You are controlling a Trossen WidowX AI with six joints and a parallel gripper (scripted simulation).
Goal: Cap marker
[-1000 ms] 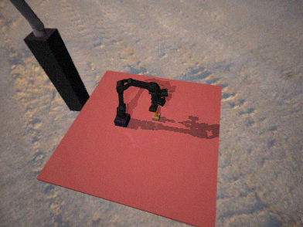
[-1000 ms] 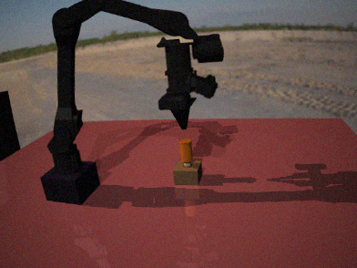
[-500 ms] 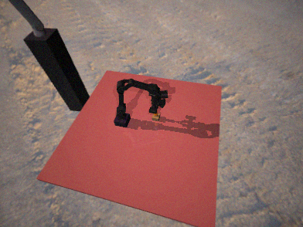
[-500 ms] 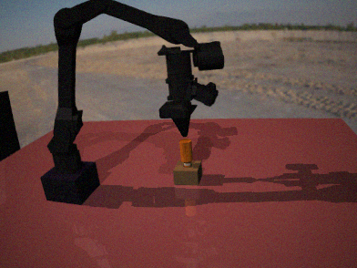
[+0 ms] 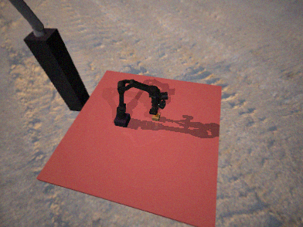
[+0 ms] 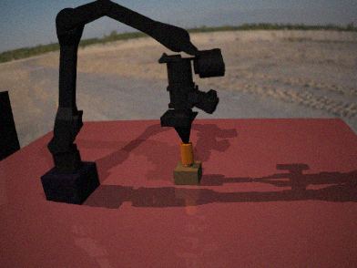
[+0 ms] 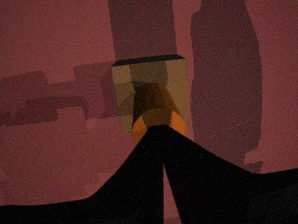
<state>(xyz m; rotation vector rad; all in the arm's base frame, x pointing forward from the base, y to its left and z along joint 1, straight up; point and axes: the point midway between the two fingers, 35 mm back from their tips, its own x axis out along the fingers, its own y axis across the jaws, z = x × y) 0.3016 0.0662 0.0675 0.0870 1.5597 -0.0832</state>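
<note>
Now: gripper tip 30 mm above the orange cap. From my gripper tip the other things lie so: tan holder block: 80 mm below.
</note>
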